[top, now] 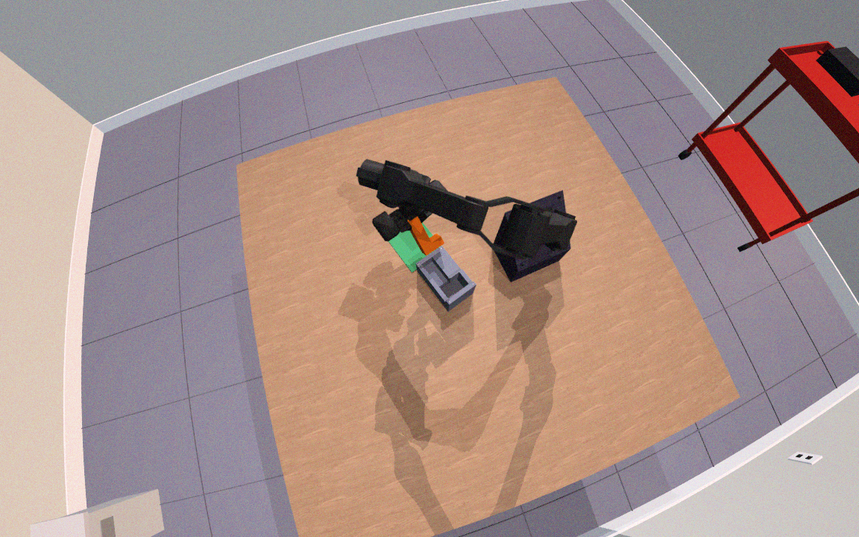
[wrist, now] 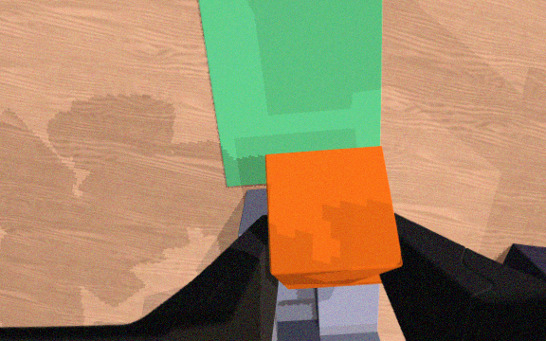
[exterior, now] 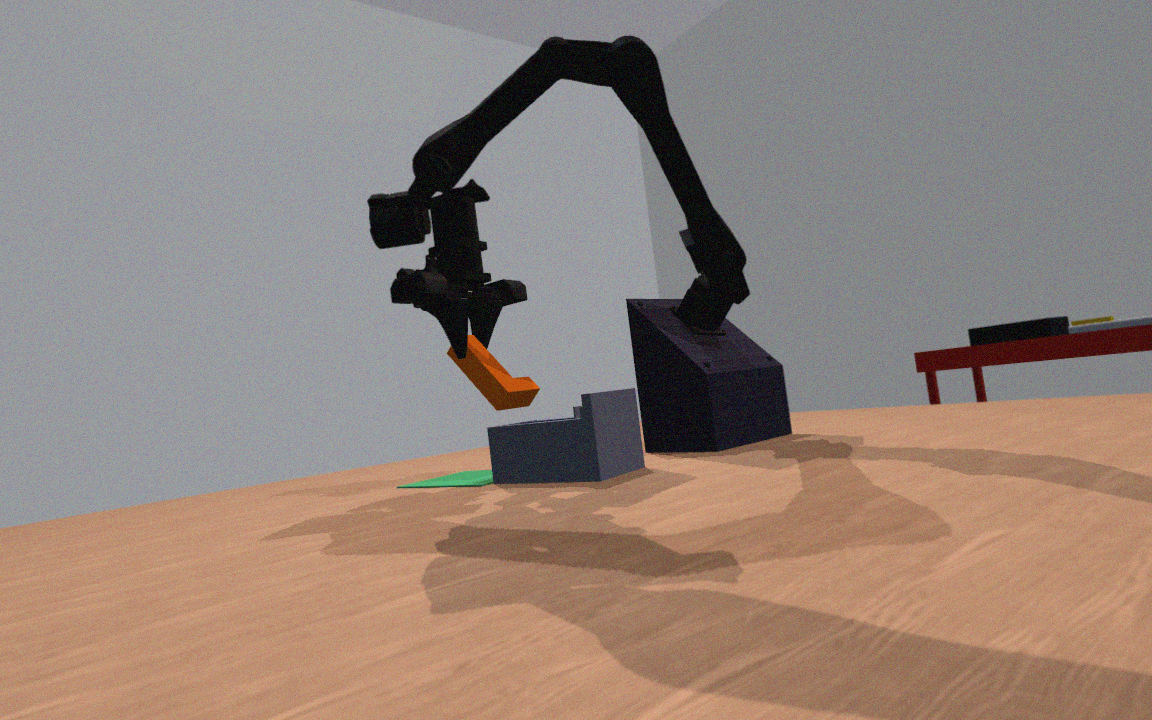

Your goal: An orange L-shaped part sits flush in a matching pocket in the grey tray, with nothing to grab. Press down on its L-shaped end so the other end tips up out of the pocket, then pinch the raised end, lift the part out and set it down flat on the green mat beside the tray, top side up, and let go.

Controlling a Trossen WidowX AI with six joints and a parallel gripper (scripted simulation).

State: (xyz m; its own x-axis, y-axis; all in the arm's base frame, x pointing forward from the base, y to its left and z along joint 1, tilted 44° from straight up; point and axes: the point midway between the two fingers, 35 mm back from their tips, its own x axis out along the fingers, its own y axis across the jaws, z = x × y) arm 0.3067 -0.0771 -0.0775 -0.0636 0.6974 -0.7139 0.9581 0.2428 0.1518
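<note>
Right now my gripper tip is 170 mm above the green mat, 20 mm to the left of it and 10 mm short of it. The rest, counted from my gripper tip: orange L-shaped part: 30 mm to the left, 30 mm below, 20 mm behind.
</note>
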